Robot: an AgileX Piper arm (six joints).
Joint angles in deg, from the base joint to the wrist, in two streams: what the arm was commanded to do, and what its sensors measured. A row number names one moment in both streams.
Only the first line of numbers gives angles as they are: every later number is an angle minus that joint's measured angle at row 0.
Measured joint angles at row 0:
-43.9, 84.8, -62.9, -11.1, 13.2, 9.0
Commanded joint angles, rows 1 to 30:
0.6, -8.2, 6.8, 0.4, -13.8, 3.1
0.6, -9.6, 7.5, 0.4, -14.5, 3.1
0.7, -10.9, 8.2, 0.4, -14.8, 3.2
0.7, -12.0, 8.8, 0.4, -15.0, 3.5
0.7, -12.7, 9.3, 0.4, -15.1, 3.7
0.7, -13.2, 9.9, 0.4, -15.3, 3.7
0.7, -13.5, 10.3, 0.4, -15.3, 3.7
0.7, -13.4, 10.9, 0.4, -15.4, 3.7
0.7, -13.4, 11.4, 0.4, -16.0, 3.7
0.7, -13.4, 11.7, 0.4, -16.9, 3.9
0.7, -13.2, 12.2, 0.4, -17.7, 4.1
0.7, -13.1, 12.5, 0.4, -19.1, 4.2
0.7, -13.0, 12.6, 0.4, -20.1, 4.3
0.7, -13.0, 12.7, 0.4, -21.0, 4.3
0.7, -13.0, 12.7, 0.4, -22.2, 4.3
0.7, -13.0, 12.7, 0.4, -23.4, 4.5
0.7, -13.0, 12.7, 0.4, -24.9, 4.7
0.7, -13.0, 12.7, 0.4, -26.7, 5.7
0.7, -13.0, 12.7, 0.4, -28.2, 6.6
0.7, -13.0, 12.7, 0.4, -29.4, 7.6
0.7, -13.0, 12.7, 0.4, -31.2, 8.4
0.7, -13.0, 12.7, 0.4, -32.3, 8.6
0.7, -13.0, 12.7, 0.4, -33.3, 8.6
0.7, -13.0, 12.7, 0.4, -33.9, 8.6
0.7, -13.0, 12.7, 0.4, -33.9, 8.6
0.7, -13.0, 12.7, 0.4, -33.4, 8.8
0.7, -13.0, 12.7, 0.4, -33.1, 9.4
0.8, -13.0, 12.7, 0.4, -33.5, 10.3
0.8, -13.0, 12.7, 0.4, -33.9, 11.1
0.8, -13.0, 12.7, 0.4, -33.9, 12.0
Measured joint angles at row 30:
0.7, -13.0, 12.7, 0.6, -32.6, 9.2
